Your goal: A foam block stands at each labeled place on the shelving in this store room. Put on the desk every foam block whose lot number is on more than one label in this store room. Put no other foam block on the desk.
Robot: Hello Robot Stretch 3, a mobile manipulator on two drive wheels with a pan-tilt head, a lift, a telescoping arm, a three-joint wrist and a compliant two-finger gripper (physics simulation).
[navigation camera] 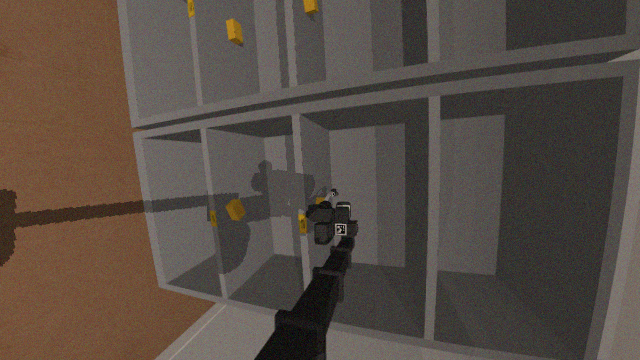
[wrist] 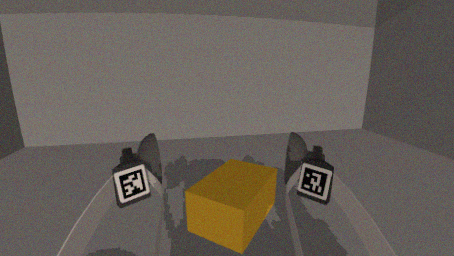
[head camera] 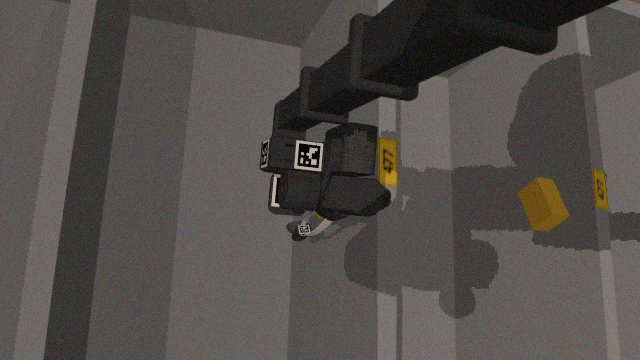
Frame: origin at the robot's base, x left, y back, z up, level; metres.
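Seen in the pictures: gripper, fingertip midpoint: (navigation camera: 334, 205) (wrist: 222, 151).
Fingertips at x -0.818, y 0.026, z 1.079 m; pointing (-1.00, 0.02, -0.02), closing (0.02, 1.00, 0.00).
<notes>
Offsets run from my fingertips to a thing's middle. "*": to the spot under its first point. Level surfaces: height alone.
My gripper (head camera: 301, 231) (navigation camera: 333, 192) (wrist: 222, 151) is open inside a shelf compartment. A yellow foam block @(dx -0.034, dy +0.014, dz -0.066 m) (head camera: 320, 216) (navigation camera: 320, 201) (wrist: 227, 202) rests on the shelf floor, turned at an angle; in the wrist view it shows low between the two fingers, held by neither. In the head and navigation views the wrist hides most of it. A yellow label @(* dx +0.120, dy +0.060, dz -0.106 m) (head camera: 388, 162) (navigation camera: 302, 223) reading 477 is on the shelf edge beside the wrist. Another yellow block @(dx +0.015, dy +0.030, dz -0.523 m) (head camera: 544, 204) (navigation camera: 235, 209) stands in the neighbouring compartment, by a second label @(* dx +0.120, dy +0.060, dz -0.564 m) (head camera: 601, 190) (navigation camera: 213, 218) reading 477. The desk does not show.
The arm (head camera: 390, 55) (navigation camera: 312, 300) reaches into the shelving. Shelf boards (navigation camera: 433, 200) and side walls bound the compartments. In the adjoining unit are two more yellow blocks @(dx +0.045, dy -0.921, dz -0.523 m) (navigation camera: 234, 31) @(* dx +0.125, dy -0.835, dz -0.062 m) (navigation camera: 310, 6) and a label @(* dx +0.263, dy -0.860, dz -0.559 m) (navigation camera: 191, 8) too small to read. Brown floor @(dz -1.079 m) (navigation camera: 65, 125) lies at the left.
</notes>
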